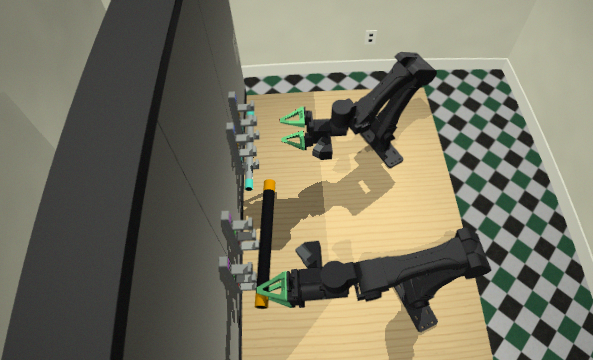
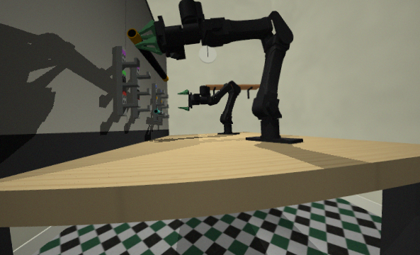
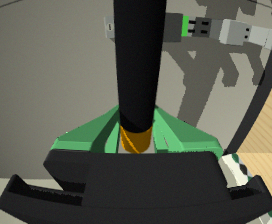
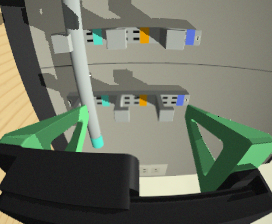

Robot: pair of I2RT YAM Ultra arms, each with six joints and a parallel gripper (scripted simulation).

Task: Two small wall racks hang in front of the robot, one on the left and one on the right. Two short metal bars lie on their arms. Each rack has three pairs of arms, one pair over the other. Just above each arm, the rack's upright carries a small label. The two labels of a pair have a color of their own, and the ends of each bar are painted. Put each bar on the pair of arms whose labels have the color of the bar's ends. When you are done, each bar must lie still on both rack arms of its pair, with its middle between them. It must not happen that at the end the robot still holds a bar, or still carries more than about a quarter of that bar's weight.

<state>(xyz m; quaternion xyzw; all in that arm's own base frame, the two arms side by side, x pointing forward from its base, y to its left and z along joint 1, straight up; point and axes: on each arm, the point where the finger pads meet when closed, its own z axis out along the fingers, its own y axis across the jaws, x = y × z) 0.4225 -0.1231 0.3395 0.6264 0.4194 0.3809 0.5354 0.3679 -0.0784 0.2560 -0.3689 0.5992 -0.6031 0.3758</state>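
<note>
Right now the black bar is 10 mm behind my left hand and 130 mm to the right of it. Also, from my left hand: pale bar: 40 mm ahead, 530 mm to the right, 170 mm below.
My right gripper is now 12 cm short of the pale bar, 9 cm above it and 1 cm to the left of it. The rest, counted from my right hand: black bar 39 cm to the left, 8 cm above, 6 cm ahead.
</note>
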